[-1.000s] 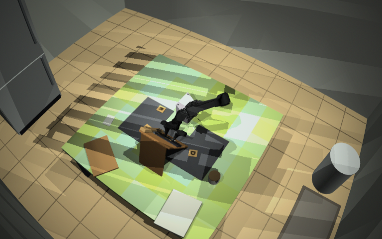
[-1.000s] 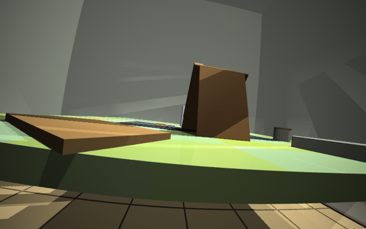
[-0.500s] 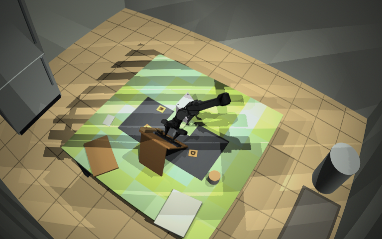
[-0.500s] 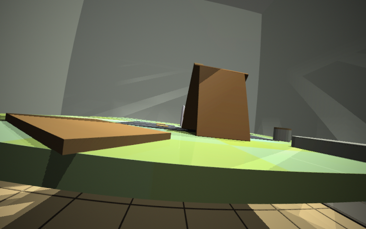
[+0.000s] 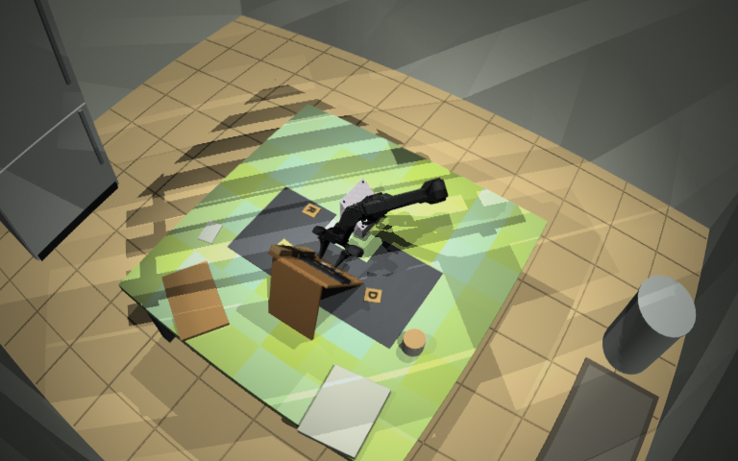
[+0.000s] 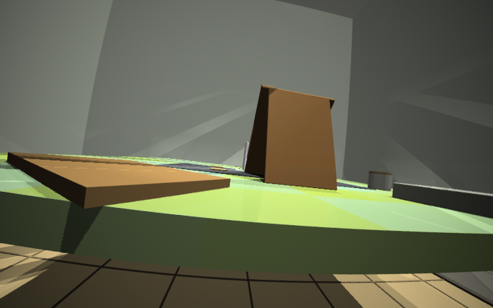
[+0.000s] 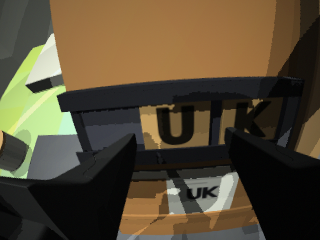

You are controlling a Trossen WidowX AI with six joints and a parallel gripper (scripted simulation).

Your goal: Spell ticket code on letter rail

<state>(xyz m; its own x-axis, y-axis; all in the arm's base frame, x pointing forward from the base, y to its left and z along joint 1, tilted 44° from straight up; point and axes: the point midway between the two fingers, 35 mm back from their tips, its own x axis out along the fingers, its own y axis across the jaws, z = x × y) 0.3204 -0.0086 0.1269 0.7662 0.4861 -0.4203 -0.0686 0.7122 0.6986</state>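
Now: the white ticket 90 mm below my gripper tip, 30 mm to the right of it and 30 mm behind it. From my gripper tip the other things lie so: dark mat (170 mm below, 140 mm behind, 70 mm to the right); then flat wooden slab (370 mm to the right, 370 mm ahead, 170 mm below); then card (550 mm to the right, 170 mm below, 100 mm ahead).
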